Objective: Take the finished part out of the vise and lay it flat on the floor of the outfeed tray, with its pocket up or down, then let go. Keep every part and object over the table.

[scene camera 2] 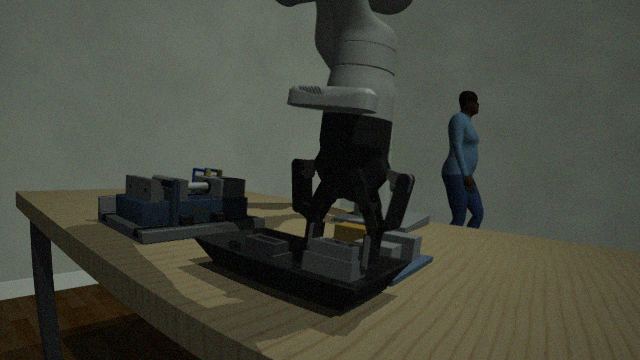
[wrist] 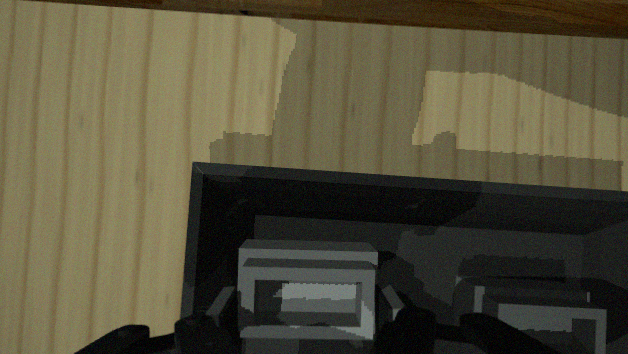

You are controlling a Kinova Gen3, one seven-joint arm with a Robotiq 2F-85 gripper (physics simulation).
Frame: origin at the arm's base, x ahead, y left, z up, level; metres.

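Seen in the pictures: gripper, fingertip midpoint: (scene camera 2: 338, 261) (wrist: 306, 305).
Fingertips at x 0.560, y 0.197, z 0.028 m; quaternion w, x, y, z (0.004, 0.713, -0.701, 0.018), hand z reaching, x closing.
Pixels of each thing's top centre, then the offset from my fingertips to it.
- finished part, middle of its top: (wrist: 309, 302) (scene camera 2: 337, 241) dx +0.009, dy +0.000, dz +0.024 m
- vise, middle of its top: (scene camera 2: 183, 175) dx -0.105, dy -0.402, dz +0.053 m
- yellow block, middle of its top: (scene camera 2: 354, 225) dx -0.230, dy -0.090, dz -0.002 m
- blue plate, middle of its top: (scene camera 2: 361, 255) dx -0.178, dy -0.050, dz -0.038 m
The finished part (scene camera 2: 332, 261) (wrist: 307, 272) is a grey stepped block with a rectangular pocket facing up. My gripper (scene camera 2: 337, 247) (wrist: 306, 305) is shut on it, one finger at each end, pointing down. The part looks level, low inside the black outfeed tray (scene camera 2: 280, 280) (wrist: 400, 180), near one end wall. The front wall hides its underside, so I cannot tell whether it touches the tray floor. The vise (scene camera 2: 142, 211), with a blue body and grey jaws, stands at the left in the scene view, away from the gripper.
A similar, smaller grey pocketed part (scene camera 2: 267, 245) (wrist: 550, 307) lies in the tray's other half. Behind the tray are a yellow block (scene camera 2: 349, 231), grey blocks (scene camera 2: 407, 243) and a blue plate (scene camera 2: 414, 269). The table edge runs along the near side. A person (scene camera 2: 462, 150) stands beyond the table.
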